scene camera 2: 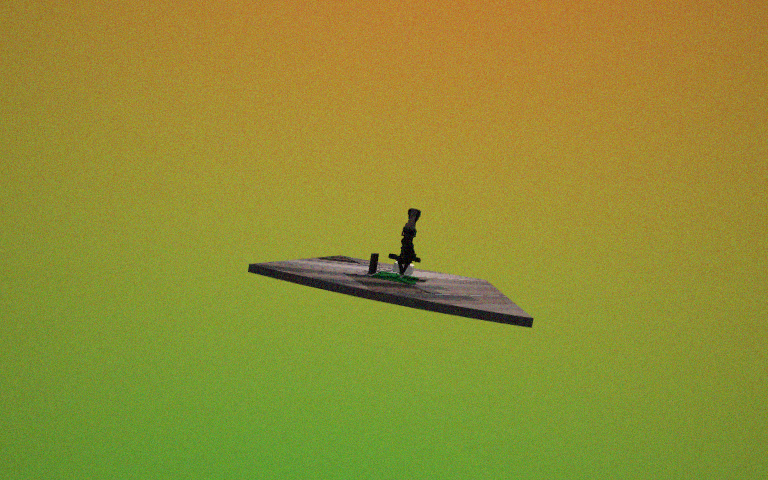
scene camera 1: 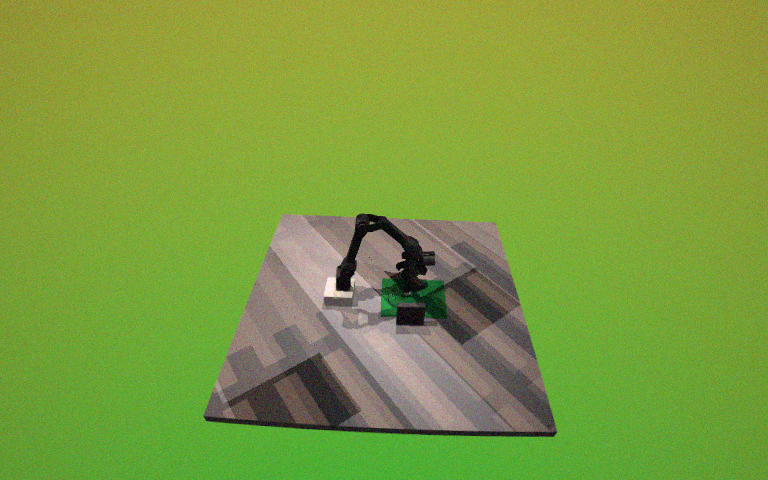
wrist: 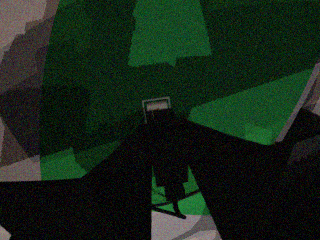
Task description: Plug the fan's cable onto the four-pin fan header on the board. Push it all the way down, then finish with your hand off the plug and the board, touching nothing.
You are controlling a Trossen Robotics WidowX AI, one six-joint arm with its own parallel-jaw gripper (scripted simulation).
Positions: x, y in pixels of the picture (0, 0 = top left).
Labels:
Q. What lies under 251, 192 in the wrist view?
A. My gripper.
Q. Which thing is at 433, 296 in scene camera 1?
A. A green board.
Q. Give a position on a green board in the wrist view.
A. At 240, 74

